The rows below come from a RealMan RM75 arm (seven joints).
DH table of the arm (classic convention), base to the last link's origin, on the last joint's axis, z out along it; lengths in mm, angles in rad. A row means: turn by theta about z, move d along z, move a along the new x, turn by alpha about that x. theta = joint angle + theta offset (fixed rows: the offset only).
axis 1: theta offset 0; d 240.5; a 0; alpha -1.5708
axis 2: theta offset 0; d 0; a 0; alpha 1.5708
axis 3: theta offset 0; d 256; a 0; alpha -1.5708
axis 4: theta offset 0; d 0; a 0; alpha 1.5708
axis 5: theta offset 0; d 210; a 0; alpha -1.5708
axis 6: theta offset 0; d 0; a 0; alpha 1.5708
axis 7: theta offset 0; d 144; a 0; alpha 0
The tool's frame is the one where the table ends.
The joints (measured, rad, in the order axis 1, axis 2, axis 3, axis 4, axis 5, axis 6, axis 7), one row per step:
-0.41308 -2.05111 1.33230 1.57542 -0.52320 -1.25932 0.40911
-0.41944 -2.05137 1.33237 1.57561 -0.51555 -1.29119 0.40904
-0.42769 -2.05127 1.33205 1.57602 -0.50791 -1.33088 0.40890
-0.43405 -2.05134 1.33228 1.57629 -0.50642 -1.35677 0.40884
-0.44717 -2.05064 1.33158 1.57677 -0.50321 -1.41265 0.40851
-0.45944 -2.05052 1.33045 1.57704 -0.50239 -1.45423 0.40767
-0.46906 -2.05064 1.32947 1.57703 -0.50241 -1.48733 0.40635
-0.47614 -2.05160 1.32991 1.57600 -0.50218 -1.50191 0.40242
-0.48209 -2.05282 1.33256 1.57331 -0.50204 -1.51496 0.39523
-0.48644 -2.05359 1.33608 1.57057 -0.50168 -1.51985 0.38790
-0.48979 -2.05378 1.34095 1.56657 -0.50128 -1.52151 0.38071
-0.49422 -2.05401 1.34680 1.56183 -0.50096 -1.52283 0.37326
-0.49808 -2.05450 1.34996 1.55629 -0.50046 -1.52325 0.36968
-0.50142 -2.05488 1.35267 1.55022 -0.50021 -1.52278 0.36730
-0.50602 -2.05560 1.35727 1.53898 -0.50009 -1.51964 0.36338
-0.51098 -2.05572 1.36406 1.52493 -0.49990 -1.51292 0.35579
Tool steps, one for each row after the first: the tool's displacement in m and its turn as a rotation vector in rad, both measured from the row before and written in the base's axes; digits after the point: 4 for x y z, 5 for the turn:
-0.0003 -0.0023 -0.0016 -0.02458 0.01166 0.01166
-0.0001 -0.0028 -0.0017 -0.03033 0.01311 0.01412
0.0007 -0.0018 -0.0014 -0.02117 0.00548 0.00736
0.0011 -0.0041 -0.0022 -0.04416 0.01243 0.01742
0.0019 -0.0027 -0.0016 -0.03271 0.00730 0.01102
0.0015 -0.0023 -0.0012 -0.02608 0.00495 0.00954
0.0017 -0.0006 -0.0011 -0.01161 0.00059 0.00457
0.0012 -0.0009 -0.0018 -0.01169 -0.00034 0.00790
0.0011 -0.0002 -0.0015 -0.00530 -0.00091 0.00498
0.0006 0.0000 -0.0016 -0.00410 -0.00031 0.00463
0.0010 0.0001 -0.0019 -0.00486 -0.00008 0.00376
0.0004 0.0003 -0.0015 -0.00412 0.00016 0.00269
0.0002 0.0003 -0.0014 -0.00385 0.00018 0.00238
-0.0001 0.0006 -0.0024 -0.00526 -0.00039 0.00453
-0.0004 0.0009 -0.0029 -0.00350 -0.00082 0.00671

